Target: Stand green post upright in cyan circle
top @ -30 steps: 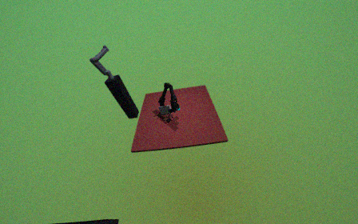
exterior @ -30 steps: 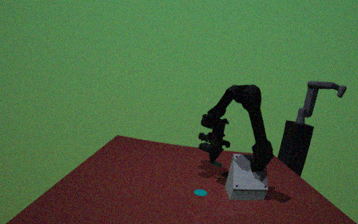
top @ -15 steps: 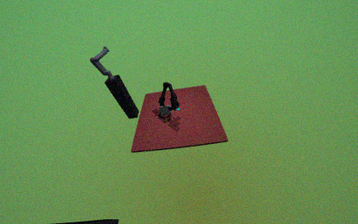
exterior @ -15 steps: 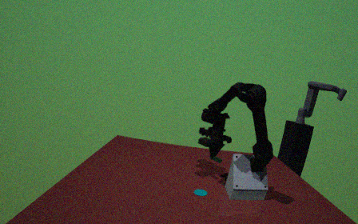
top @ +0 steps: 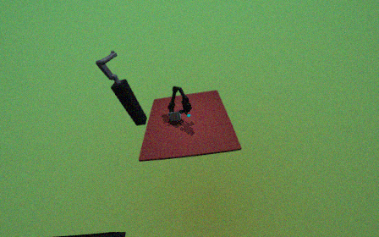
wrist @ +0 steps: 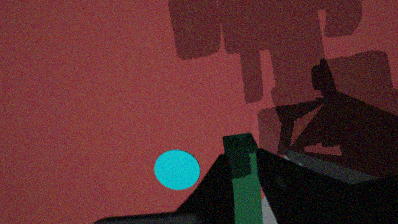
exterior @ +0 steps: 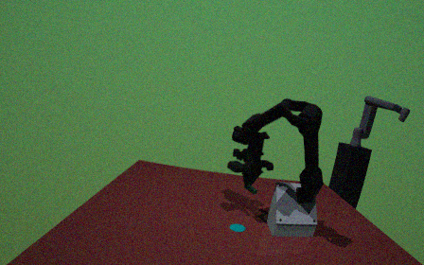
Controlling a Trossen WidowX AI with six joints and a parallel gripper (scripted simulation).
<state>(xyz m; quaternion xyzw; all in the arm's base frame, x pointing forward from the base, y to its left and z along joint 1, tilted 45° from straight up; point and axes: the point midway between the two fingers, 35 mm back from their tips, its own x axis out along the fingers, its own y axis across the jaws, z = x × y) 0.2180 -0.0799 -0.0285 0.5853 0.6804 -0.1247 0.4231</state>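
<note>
Now: the cyan circle 140 mm below my gripper tip, 100 mm to the left of it and 30 mm ahead of it. The rest, counted from my gripper tip: green post 20 mm to the left, 10 mm behind.
</note>
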